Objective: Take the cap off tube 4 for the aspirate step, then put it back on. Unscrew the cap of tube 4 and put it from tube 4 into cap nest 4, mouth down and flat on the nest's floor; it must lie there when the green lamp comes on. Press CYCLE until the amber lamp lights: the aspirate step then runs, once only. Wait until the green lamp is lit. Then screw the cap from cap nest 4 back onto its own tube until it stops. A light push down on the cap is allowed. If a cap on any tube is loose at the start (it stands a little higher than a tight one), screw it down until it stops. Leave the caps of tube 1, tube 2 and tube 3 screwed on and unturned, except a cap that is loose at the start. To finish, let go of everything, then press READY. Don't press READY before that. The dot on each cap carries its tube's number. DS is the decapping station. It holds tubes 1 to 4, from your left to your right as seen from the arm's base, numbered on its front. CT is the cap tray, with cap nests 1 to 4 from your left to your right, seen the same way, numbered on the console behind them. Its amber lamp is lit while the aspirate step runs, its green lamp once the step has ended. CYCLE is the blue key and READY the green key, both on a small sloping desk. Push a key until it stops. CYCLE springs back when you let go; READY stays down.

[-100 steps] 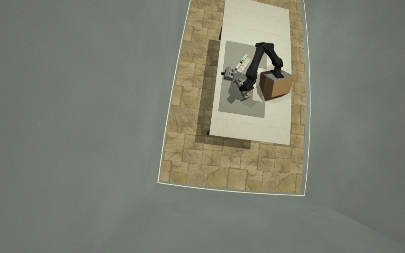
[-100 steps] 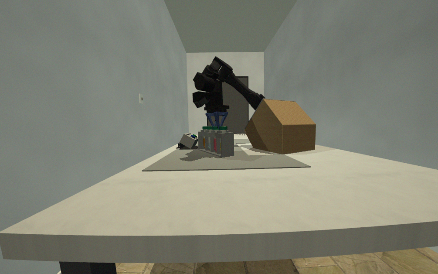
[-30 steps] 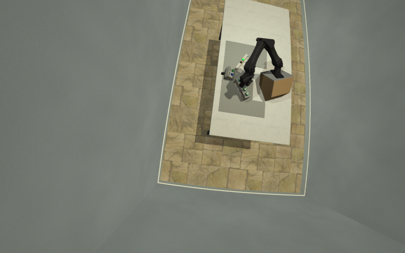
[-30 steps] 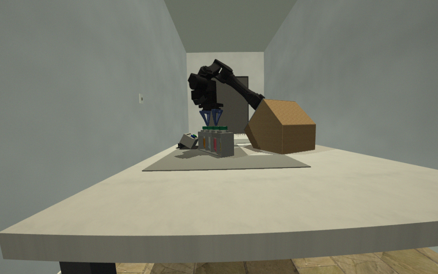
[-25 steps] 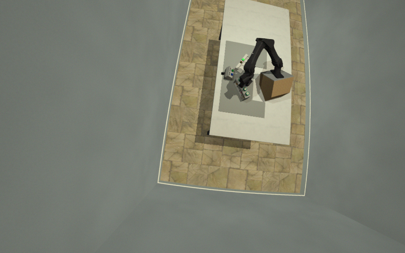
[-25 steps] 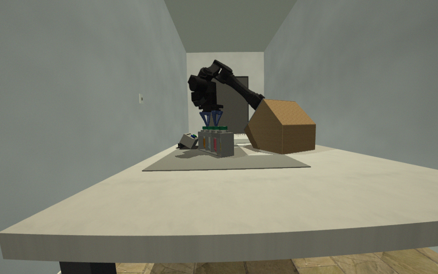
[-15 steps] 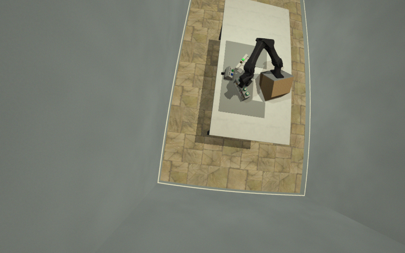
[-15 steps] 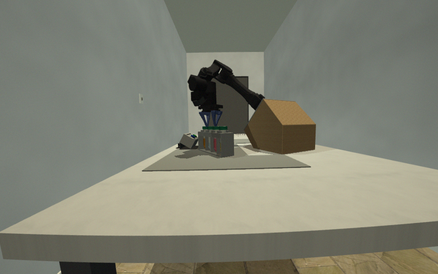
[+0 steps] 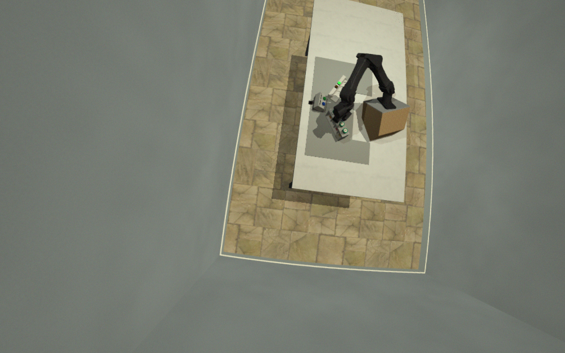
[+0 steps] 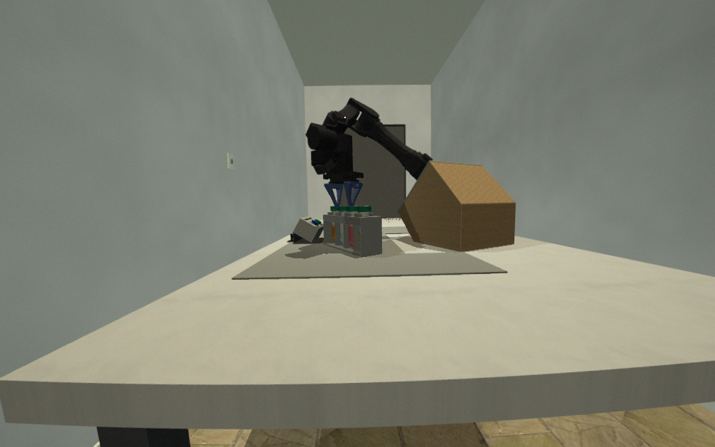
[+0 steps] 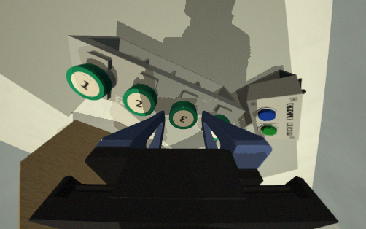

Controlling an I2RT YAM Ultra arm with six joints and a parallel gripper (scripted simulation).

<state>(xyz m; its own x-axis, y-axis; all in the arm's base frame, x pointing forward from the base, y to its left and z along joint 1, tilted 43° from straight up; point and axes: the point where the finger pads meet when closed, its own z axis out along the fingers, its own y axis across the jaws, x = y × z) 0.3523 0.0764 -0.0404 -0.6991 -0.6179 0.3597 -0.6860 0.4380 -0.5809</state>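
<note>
Right now the green ready key is 7 cm ahead of my hand, 18 cm to the right of it and 6 cm below it. From my hand the other things lie so: blue cycle key 8 cm ahead, 13 cm to the right, 6 cm below.
</note>
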